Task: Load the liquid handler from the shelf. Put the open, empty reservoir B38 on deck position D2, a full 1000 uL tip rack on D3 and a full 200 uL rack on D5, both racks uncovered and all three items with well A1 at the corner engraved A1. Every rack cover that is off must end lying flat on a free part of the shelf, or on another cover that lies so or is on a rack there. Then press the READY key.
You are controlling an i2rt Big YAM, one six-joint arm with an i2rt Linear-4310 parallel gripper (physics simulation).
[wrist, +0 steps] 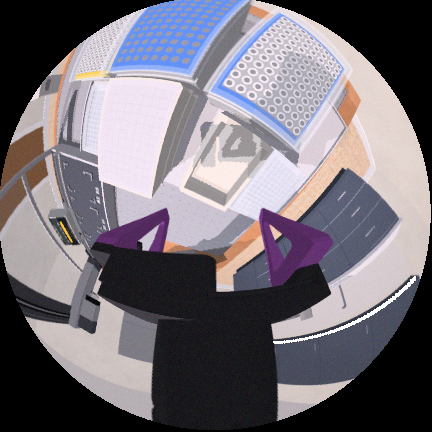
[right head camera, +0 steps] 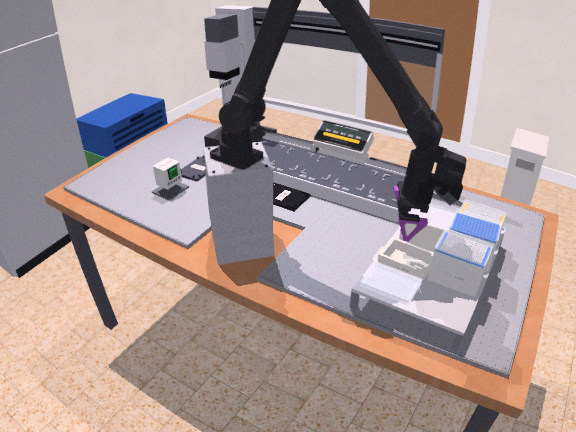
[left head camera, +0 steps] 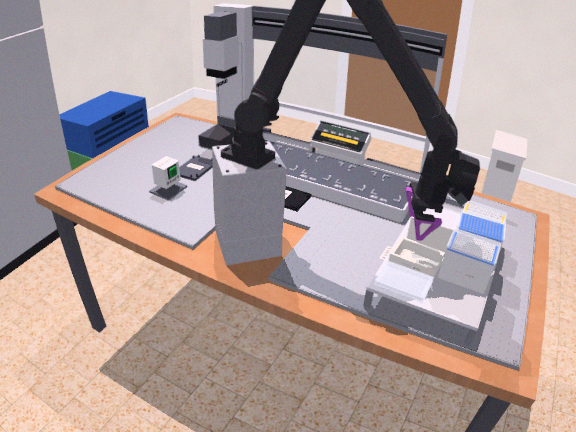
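Note:
My gripper point(left head camera: 416, 226) point(right head camera: 403, 220) point(wrist: 213, 212) is open and empty, purple fingers spread, above the shelf point(left head camera: 452, 307) point(right head camera: 442, 311). The open cream reservoir point(left head camera: 417, 256) point(right head camera: 406, 255) point(wrist: 225, 167) sits beyond the fingers in the wrist view; its label is unreadable. A pale grid-topped box point(wrist: 140, 135) stands beside it. A rack with white-ringed tips point(left head camera: 472, 247) point(right head camera: 462, 249) point(wrist: 285, 75), a blue holed rack point(left head camera: 482, 227) point(right head camera: 475, 227) point(wrist: 165, 35) and a yellow-edged rack point(left head camera: 485, 212) point(right head camera: 482, 212) point(wrist: 100, 50) stand in a row. Clear edges show around the ringed rack.
A pale gridded plate point(left head camera: 404, 280) point(right head camera: 390, 284) point(wrist: 272, 182) lies beside the reservoir. The liquid handler deck point(left head camera: 345, 175) point(right head camera: 330, 172) has corner brackets; a panel with a yellow bar point(left head camera: 340, 139) point(right head camera: 342, 137) point(wrist: 65, 231) stands behind it. A grey pedestal point(left head camera: 248, 215) point(right head camera: 240, 215) carries my arm.

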